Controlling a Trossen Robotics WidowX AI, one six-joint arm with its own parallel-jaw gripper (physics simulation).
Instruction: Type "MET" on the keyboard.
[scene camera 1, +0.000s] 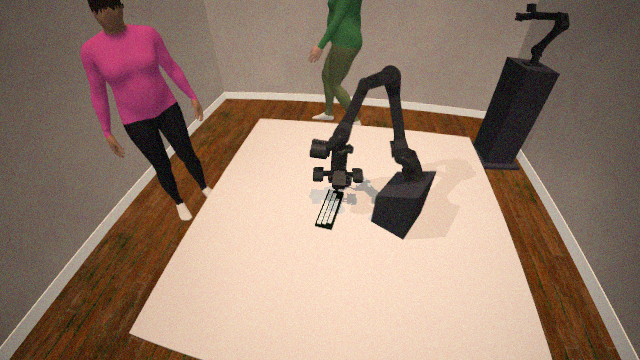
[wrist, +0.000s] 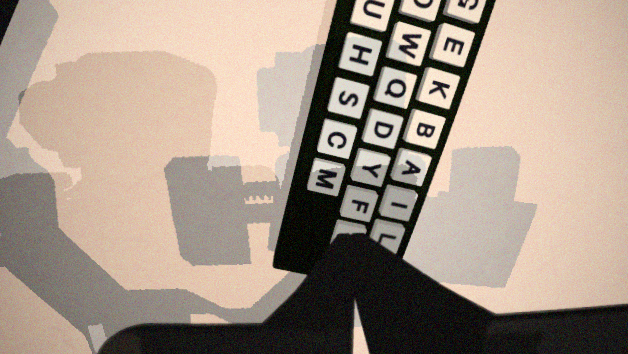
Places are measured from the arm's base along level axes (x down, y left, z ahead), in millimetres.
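Pixels of known places: gripper, fingertip midpoint: (scene camera 1: 336, 190) (wrist: 350, 246); arm's base at its link origin: (scene camera 1: 415, 178).
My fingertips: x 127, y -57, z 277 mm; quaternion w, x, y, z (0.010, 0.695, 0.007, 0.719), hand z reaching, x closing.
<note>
Ahead of a thing's pixels: the offset from my fingertips to its top centre. Level surfaces: height alone.
The black keyboard @[dy +41, dx +53, dz +25 mm] (scene camera 1: 328, 210) (wrist: 305, 240) with white letter keys lies flat on the pale surface. In the wrist view, the M key @[dy +5, dx +53, dz -4 mm] (wrist: 326, 177) is at the near end of the left row, and the E key @[dy +64, dx +53, dz +50 mm] (wrist: 453, 45) is high in the right row. The T key does not show in the wrist view. My gripper (scene camera 1: 338, 189) (wrist: 350, 246) is shut and empty, with its tips together over the keyboard's near end in the wrist view. They cover most of the P key @[dy -27, dx +53, dz +7 mm] (wrist: 349, 230) and the lower edge of the L key @[dy -27, dx +53, dz +26 mm] (wrist: 387, 236). Whether they touch a key cannot be told.
My arm's dark base (scene camera 1: 405, 205) stands right of the keyboard on the pale surface @[dx +70 mm] (scene camera 1: 300, 300). A second arm (scene camera 1: 552, 37) stands on a tall dark pedestal (scene camera 1: 515, 110) at the back right. A person in pink (scene camera 1: 132, 75) stands at the left, another in green (scene camera 1: 346, 30) at the back.
</note>
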